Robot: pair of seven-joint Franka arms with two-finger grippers.
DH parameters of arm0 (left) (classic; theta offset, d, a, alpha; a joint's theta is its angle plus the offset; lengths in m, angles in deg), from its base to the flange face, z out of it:
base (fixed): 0 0 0 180
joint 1: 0 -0.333 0 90
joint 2: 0 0 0 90
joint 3: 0 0.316 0.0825 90
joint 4: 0 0 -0.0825 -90
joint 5: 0 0.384 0 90
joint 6: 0 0 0.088 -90
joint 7: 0 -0.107 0 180
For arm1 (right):
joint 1: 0 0.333 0 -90
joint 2: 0 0 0 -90
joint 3: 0 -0.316 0.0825 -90
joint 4: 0 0 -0.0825 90
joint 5: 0 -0.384 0 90
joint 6: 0 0 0.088 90
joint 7: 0 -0.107 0 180
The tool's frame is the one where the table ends.
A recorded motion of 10 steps. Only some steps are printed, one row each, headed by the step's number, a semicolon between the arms.
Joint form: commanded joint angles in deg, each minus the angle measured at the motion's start. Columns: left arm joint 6, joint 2, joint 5, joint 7, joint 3, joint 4, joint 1; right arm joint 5, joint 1, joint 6, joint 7, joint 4, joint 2, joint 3.
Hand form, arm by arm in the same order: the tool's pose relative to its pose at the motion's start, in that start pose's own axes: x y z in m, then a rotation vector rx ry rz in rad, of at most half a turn. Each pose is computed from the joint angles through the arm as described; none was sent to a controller.
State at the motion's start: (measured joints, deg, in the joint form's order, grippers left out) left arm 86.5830 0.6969 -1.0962 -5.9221 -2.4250 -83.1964 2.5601; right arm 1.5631 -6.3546 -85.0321 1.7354 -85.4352 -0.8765 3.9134
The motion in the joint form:
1: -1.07 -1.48 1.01 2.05 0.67 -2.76 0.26; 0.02 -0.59 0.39 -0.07 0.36 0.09 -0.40
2: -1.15 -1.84 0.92 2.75 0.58 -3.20 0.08; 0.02 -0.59 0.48 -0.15 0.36 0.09 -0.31
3: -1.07 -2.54 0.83 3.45 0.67 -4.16 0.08; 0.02 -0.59 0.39 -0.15 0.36 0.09 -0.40
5: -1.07 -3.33 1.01 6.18 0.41 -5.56 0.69; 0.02 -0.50 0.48 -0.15 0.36 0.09 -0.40
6: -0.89 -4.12 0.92 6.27 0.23 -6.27 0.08; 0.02 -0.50 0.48 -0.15 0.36 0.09 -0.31
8: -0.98 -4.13 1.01 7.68 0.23 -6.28 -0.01; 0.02 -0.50 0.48 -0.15 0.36 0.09 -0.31
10: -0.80 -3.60 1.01 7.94 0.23 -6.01 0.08; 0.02 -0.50 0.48 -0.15 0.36 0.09 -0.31
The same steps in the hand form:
1: -0.0108 -0.0046 0.0094 0.0151 -0.0424 -0.0443; -0.0003 0.0018 -0.0014 -0.0005 -0.0022 0.0047
2: -0.0130 -0.0050 0.0096 0.0139 -0.0450 -0.0581; -0.0005 0.0027 -0.0013 -0.0004 -0.0038 0.0077
3: -0.0168 -0.0051 0.0105 0.0127 -0.0479 -0.0718; -0.0003 0.0018 -0.0014 -0.0005 -0.0022 0.0061
5: -0.0205 0.0032 0.0144 0.0167 -0.0586 -0.1046; -0.0005 0.0010 -0.0013 -0.0004 -0.0037 0.0045
6: -0.0248 0.0000 0.0123 0.0163 -0.0540 -0.1135; -0.0005 0.0018 -0.0013 -0.0004 -0.0038 0.0061
8: -0.0251 -0.0009 0.0124 0.0185 -0.0554 -0.1398; -0.0005 0.0018 -0.0013 -0.0004 -0.0038 0.0061
10: -0.0219 -0.0006 0.0150 0.0182 -0.0567 -0.1428; -0.0005 0.0018 -0.0013 -0.0004 -0.0038 0.0061

